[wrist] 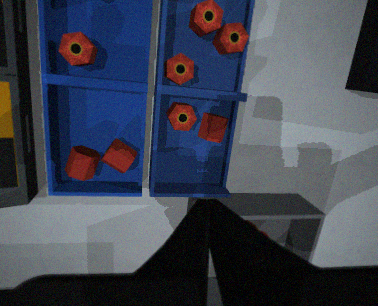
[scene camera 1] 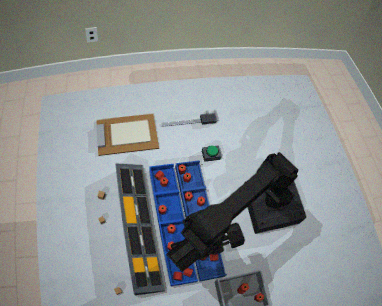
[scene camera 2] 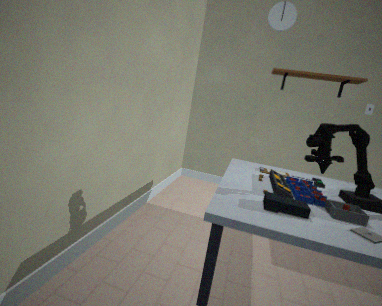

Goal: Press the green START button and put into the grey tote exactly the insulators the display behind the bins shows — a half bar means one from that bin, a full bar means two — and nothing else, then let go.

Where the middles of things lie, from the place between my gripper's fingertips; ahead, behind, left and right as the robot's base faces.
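Positions relative to my hand: brown board with cream pad [scene camera 1: 126, 134], 530 mm to the right, 200 mm ahead, 160 mm below; dark box [scene camera 2: 272, 202], 260 mm to the left, 190 mm ahead, 140 mm below.
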